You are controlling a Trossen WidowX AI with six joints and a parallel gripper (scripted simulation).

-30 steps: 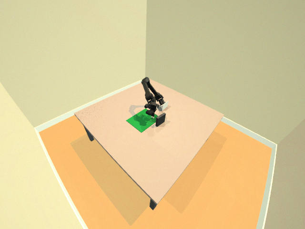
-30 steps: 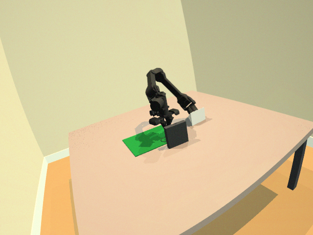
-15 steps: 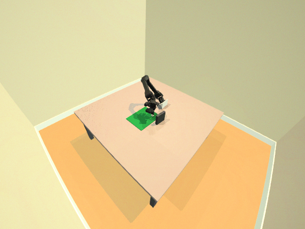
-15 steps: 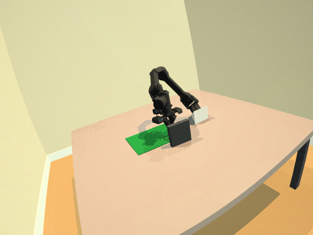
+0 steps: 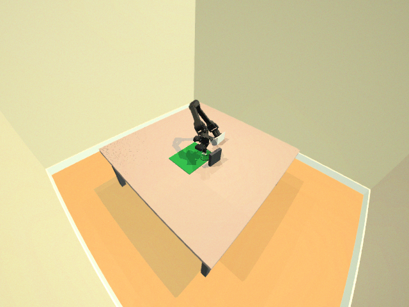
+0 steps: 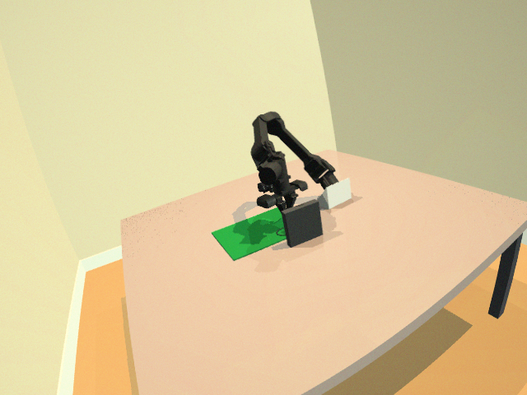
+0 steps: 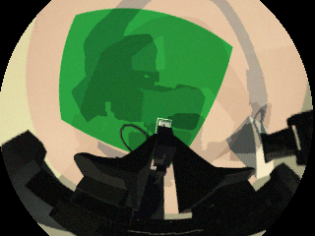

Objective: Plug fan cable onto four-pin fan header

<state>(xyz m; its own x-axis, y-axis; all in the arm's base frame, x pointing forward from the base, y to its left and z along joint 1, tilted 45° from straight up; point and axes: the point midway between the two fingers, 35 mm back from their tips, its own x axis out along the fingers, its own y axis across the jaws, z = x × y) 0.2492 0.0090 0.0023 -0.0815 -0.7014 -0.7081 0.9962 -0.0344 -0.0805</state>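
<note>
Now: gripper tip 80 mm short of the green board, 60 mm to the left of it and 50 mm above it. From my gripper tip the other things lie so: black square fan (120 mm to the left, 30 mm ahead, 20 mm above); then dark plug (10 mm to the left, 10 mm above).
</note>
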